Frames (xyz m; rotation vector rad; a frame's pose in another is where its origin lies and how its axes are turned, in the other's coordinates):
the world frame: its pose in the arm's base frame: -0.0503 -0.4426 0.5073 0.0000 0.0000 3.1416
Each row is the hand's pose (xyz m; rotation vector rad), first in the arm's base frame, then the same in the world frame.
Working: the arm's base frame: its pose in the world frame: -0.0503 -0.4426 -0.5073 0.0000 0.0000 3.1416

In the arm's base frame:
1: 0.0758 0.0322 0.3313 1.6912 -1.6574 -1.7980
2: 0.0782 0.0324 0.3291 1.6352 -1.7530 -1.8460
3: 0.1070 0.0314 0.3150 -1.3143 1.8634 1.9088
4: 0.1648 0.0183 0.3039 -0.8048 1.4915 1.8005
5: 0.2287 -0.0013 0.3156 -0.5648 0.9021 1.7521
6: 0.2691 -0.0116 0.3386 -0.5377 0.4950 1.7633
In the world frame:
1: -0.1261 -0.4748 -0.1760 1.2864 1.3126 0.1947
2: -0.1285 -0.4750 -0.1782 1.3359 1.2461 0.1338
3: -0.1573 -0.4740 -0.1923 1.4244 1.0047 -0.1912
4: -0.2151 -0.4609 -0.2034 1.2752 0.6881 -0.7347
5: -0.2790 -0.4413 -0.1917 0.8280 0.5184 -1.1428
6: -0.3194 -0.4310 -0.1687 0.4618 0.5016 -1.2616

